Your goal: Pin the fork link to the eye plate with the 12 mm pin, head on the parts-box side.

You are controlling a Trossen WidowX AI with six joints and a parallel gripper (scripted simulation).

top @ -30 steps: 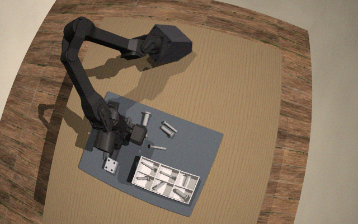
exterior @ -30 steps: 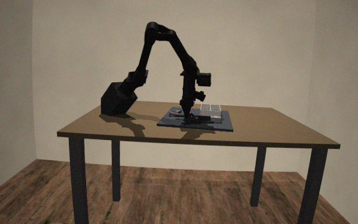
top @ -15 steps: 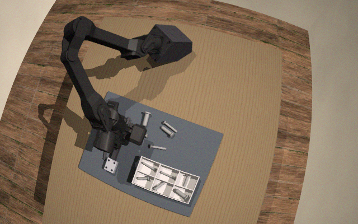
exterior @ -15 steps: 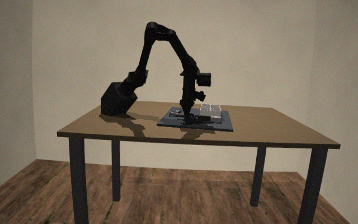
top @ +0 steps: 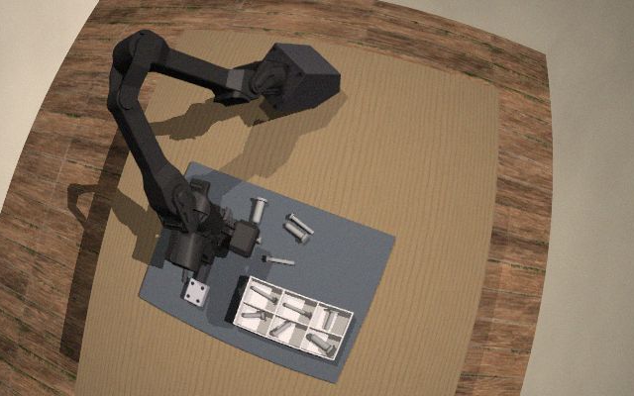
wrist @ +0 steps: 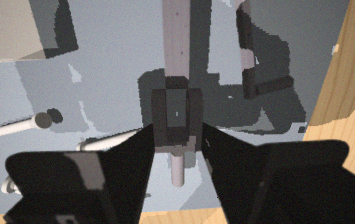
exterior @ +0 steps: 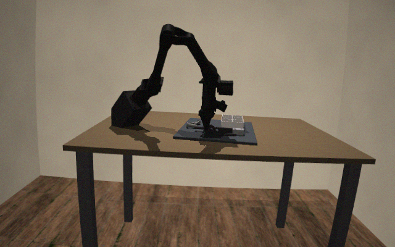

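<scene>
My hand is 6 cm short of the eye plate and 3 cm above it. The rest, counted from my hand: white parts box: 19 cm to the left, 12 cm ahead, 3 cm below; blue-grey work plate: 10 cm to the left, 5 cm below, 5 cm ahead.
</scene>
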